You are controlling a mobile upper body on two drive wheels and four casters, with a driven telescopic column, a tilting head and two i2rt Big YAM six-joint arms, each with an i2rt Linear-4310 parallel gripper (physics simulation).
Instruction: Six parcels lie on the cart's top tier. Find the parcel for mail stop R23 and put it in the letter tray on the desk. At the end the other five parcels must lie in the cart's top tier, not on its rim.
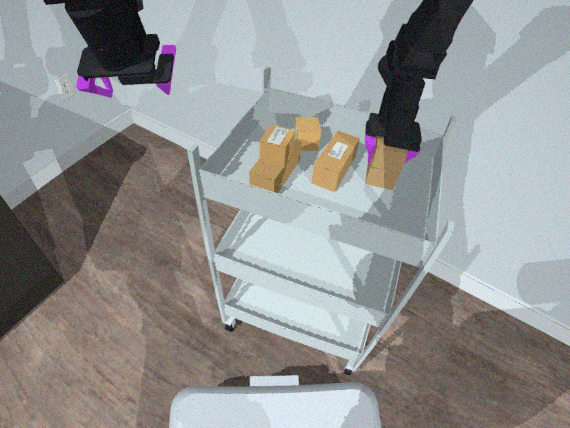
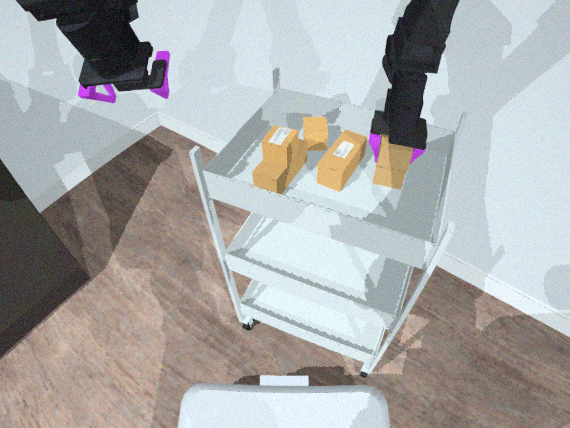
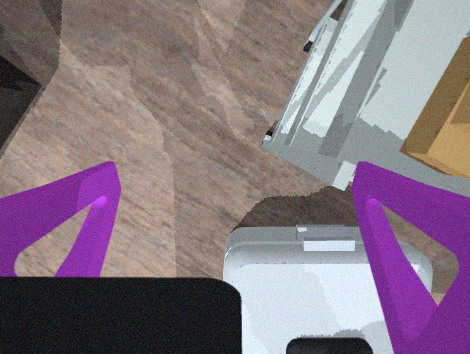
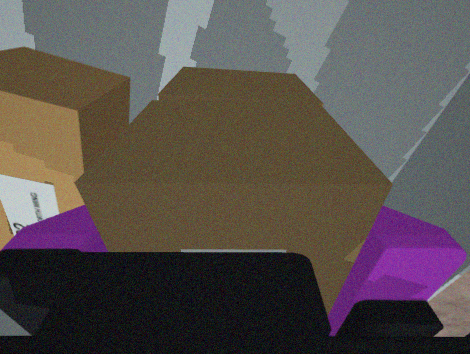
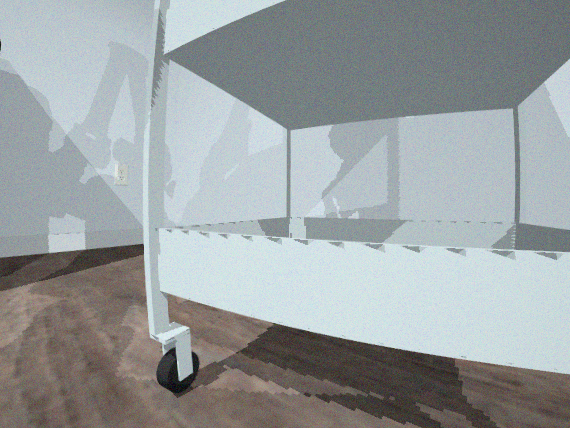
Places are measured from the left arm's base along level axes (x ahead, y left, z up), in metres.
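Pixels of known places: left gripper, between the fingertips: (image 1: 139, 92) (image 2: 140, 97) (image 3: 236, 175); right gripper, between the fingertips: (image 1: 383, 164) (image 2: 391, 163).
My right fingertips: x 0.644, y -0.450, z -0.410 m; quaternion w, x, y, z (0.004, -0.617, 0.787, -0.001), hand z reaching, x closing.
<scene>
Ahead of a thing's pixels: the offset from my right fingertips to its top centre. "*": to the spot under its first point.
My right gripper (image 1: 390, 157) (image 2: 395, 159) (image 4: 237, 220) is shut on a brown parcel @(0.004 m ahead, 0.001 m right, 0.071 m up) (image 1: 388, 153) (image 2: 395, 153) (image 4: 230, 150) at the right of the cart's top tier @(* 0.141 m back, 0.190 m left, 0.039 m up) (image 1: 300, 200) (image 2: 305, 201); its label is hidden. Another parcel @(0.005 m ahead, 0.001 m right, 0.021 m up) (image 1: 382, 178) (image 2: 389, 179) shows below it. A labelled parcel @(0.014 m ahead, 0.099 m left, 0.023 m up) (image 1: 325, 171) (image 2: 332, 172) (image 4: 37, 122) lies mid-tier. A labelled parcel @(0.008 m back, 0.224 m left, 0.073 m up) (image 1: 274, 150) (image 2: 276, 151) stands on a longer one @(0.006 m back, 0.224 m left, 0.023 m up) (image 1: 266, 175) (image 2: 269, 176) at the left. A small parcel @(0.099 m ahead, 0.153 m left, 0.027 m up) (image 1: 307, 131) (image 2: 315, 131) lies behind. Stop codes are unreadable. My left gripper (image 1: 135, 93) (image 2: 136, 98) (image 3: 236, 175) is open and empty, left of the cart. The letter tray is not visible.
The cart has two lower tiers; its front left post (image 1: 206, 225) (image 2: 216, 240) (image 5: 152, 200) stands on a caster @(* 0.066 m back, 0.353 m left, 0.659 m down) (image 5: 177, 370). A wall stands behind the cart. A dark block @(* 0.011 m ahead, 1.047 m left, 0.455 m down) (image 1: 25, 270) (image 2: 35, 265) is at the far left. My white base (image 1: 275, 407) (image 2: 285, 407) (image 3: 305, 295) is in front.
</scene>
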